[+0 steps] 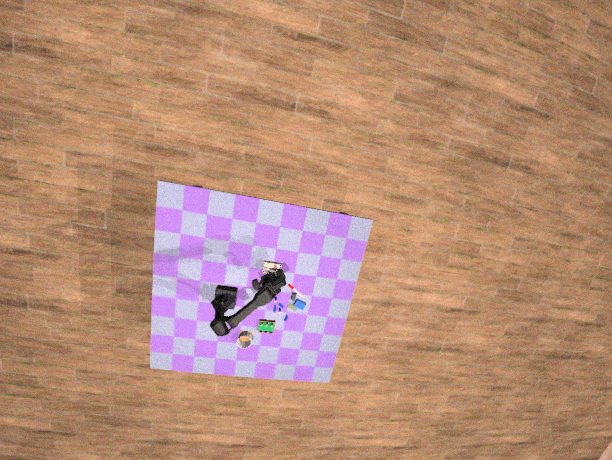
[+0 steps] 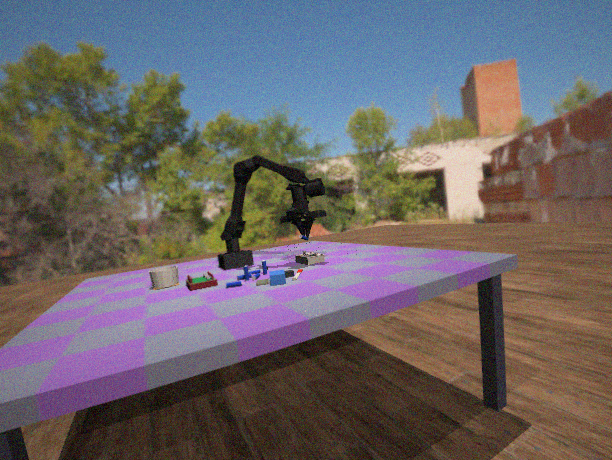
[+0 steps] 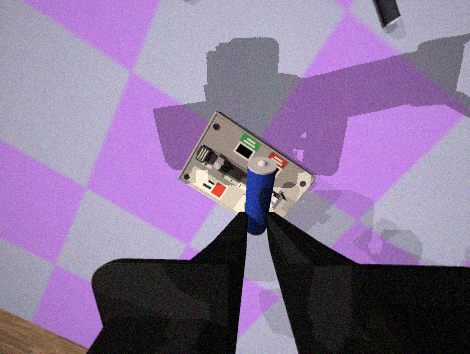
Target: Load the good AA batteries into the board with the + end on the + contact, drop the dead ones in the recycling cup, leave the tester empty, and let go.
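Seen in the pictures: gripper, fingertip midpoint: [image 1: 270, 273] [image 2: 305, 237] [image 3: 256, 218]; arm's base, origin of the base link: [image 1: 222, 299] [image 2: 233, 252].
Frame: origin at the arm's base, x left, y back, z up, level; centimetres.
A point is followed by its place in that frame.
My gripper [image 3: 256, 218] @(x 21.6, y -27.6, z 3.9 cm) [image 2: 305, 237] @(x 21.6, y -27.6, z 3.9 cm) is shut on a blue AA battery [image 3: 259, 192] @(x 19.6, y -28.7, z 5.3 cm), whose silvery end shows; it holds it above the tester. The tester [image 3: 227, 137] @(x 19.2, y -31.7, z -3.0 cm) [image 2: 310, 259] @(x 19.0, y -33.7, z -3.9 cm) [image 1: 272, 265] @(x 24.0, y -28.5, z -2.9 cm) is a grey-beige box with green and red labels; its trough shows no battery in the part not hidden by the held one. Several blue batteries [image 2: 233, 284] @(x -14.4, y -42.2, z -5.0 cm) [image 1: 285, 317] @(x -13.4, y -41.5, z -4.5 cm) lie or stand on the table. The green board [image 1: 266, 326] @(x -20.8, y -28.7, z -3.9 cm) [image 2: 201, 282] @(x -22.2, y -34.1, z -3.9 cm) has dark red end walls. The recycling cup [image 1: 245, 339] @(x -33.4, y -15.2, z -5.5 cm) [image 2: 164, 277] @(x -31.5, y -19.7, z -2.3 cm) is pale grey. Battery charge and polarity cannot be told.
A blue block [image 1: 299, 304] @(x -1.9, y -48.9, z -2.8 cm) [image 2: 277, 277] @(x -4.0, y -52.3, z -3.7 cm) stands near a small dark block [image 1: 293, 296] @(x 2.9, y -44.3, z -4.1 cm) [image 2: 289, 273] @(x 3.2, y -46.0, z -4.7 cm) and a red-and-white stick-like thing [image 1: 291, 287] @(x 8.7, y -42.4, z -5.4 cm) [image 2: 299, 273] @(x 7.3, y -45.2, z -5.6 cm). The arm's base [image 2: 235, 259] @(x -1.9, y -7.4, z -2.2 cm) stands at the left of the tester on the checkered table [image 1: 170, 350] @(x -46.0, y 34.9, z -5.9 cm).
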